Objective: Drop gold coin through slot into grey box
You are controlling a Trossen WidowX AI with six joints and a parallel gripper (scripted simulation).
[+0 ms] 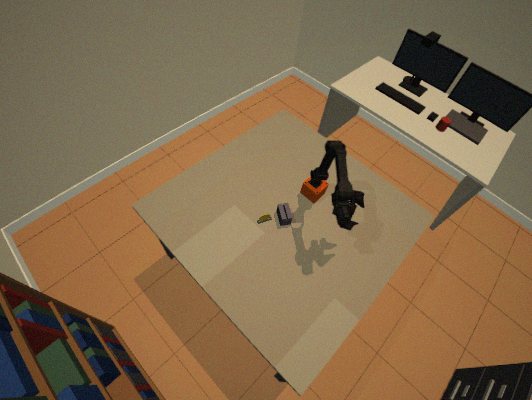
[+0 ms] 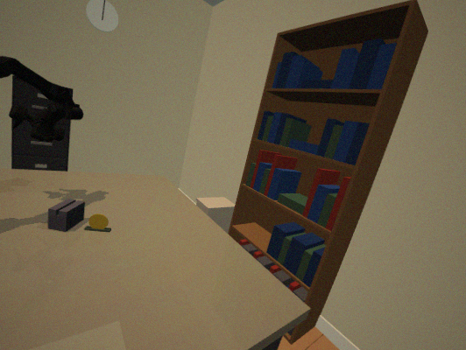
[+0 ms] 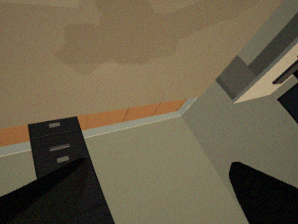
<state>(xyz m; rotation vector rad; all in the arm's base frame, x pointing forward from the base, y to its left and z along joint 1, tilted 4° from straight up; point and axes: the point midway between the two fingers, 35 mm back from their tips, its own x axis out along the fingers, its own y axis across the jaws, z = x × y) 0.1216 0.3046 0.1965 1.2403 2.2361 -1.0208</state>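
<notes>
Right now the gold coin is 390 mm to the right of my gripper tip, 250 mm ahead of it and 220 mm below it.
</notes>
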